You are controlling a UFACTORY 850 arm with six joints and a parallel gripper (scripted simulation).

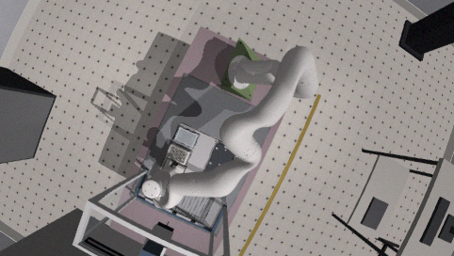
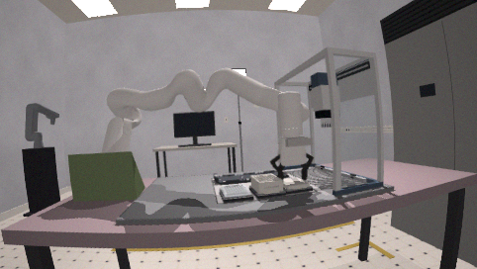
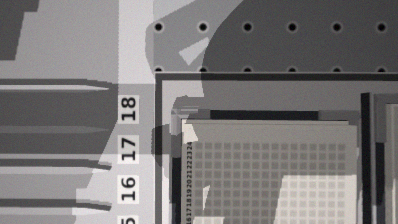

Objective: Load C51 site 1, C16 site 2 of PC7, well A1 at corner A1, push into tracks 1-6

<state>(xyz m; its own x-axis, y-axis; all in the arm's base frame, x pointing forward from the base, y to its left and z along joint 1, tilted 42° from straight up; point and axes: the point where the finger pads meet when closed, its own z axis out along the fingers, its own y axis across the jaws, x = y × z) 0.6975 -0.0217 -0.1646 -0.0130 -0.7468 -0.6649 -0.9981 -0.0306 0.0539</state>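
Now: the nest S3 30 mm below my hand. Round my hand: dark carrier PC7: 250 mm to the left, 110 mm behind, 20 mm below; pipetting head: 310 mm above, 230 mm ahead, 120 mm to the left; nest S2: 110 mm behind, 30 mm below, 10 mm to the right.
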